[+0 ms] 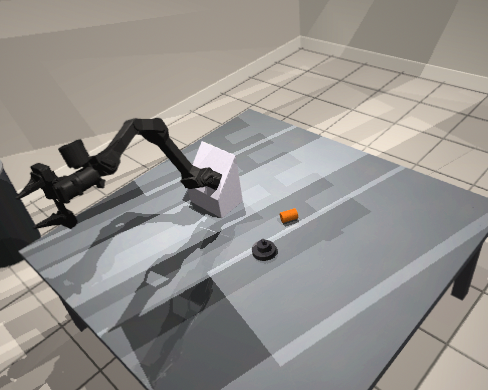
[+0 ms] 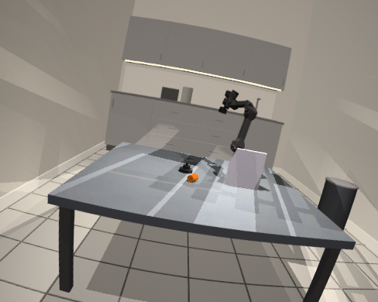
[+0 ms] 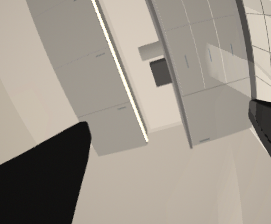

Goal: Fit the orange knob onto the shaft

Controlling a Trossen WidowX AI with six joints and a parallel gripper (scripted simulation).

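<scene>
Now: the orange knob 240 mm ahead of my gripper tip, 750 mm to the left of it and 460 mm below it. From my gripper tip the other things lie so: round dark pedestal 270 mm ahead, 570 mm to the left, 450 mm below.
</scene>
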